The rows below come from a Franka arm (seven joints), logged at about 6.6 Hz.
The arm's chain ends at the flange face. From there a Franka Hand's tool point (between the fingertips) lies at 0.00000 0.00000 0.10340 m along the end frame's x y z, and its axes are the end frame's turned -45 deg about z.
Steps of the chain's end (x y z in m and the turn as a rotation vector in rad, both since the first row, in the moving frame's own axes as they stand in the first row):
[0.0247, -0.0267, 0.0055, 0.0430, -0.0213, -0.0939]
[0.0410, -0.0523, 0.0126, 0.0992, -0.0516, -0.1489]
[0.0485, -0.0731, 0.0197, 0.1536, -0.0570, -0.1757]
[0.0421, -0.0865, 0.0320, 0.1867, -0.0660, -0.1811]
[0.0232, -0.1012, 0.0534, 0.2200, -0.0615, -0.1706]
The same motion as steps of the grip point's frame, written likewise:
[0.0377, -0.0062, 0.0054, 0.0455, 0.0153, -0.0939]
[0.0686, -0.0192, 0.0120, 0.1066, 0.0337, -0.1489]
[0.0916, -0.0333, 0.0183, 0.1489, 0.0683, -0.1757]
[0.0980, -0.0504, 0.0300, 0.1787, 0.0853, -0.1811]
[0.0977, -0.0764, 0.0507, 0.1991, 0.1121, -0.1706]

